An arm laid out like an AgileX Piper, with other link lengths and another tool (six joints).
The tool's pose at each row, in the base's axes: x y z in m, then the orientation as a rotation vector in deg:
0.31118, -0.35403, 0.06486, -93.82, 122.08, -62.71
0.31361, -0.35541, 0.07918, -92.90, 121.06, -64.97
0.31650, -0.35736, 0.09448, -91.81, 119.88, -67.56
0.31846, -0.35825, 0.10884, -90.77, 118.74, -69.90
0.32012, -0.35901, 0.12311, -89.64, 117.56, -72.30
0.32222, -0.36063, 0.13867, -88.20, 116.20, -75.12
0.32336, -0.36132, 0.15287, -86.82, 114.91, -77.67
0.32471, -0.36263, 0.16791, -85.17, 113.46, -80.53
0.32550, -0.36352, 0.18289, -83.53, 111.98, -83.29
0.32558, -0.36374, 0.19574, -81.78, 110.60, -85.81
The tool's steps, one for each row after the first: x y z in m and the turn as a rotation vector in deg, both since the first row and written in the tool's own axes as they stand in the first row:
0.00393, -0.01163, -0.00788, 1.67, 0.75, 0.02
0.00845, -0.02432, -0.01593, 3.59, 1.65, 0.05
0.01210, -0.03560, -0.02432, 5.37, 2.44, 0.08
0.01572, -0.04658, -0.03288, 7.21, 3.29, 0.14
0.02028, -0.05884, -0.04171, 9.38, 4.33, 0.28
0.02399, -0.06939, -0.05056, 11.38, 5.28, 0.42
0.02840, -0.08072, -0.05961, 13.64, 6.39, 0.62
0.03261, -0.09157, -0.06912, 15.87, 7.48, 0.82
0.03593, -0.10039, -0.07786, 17.99, 8.49, 1.14

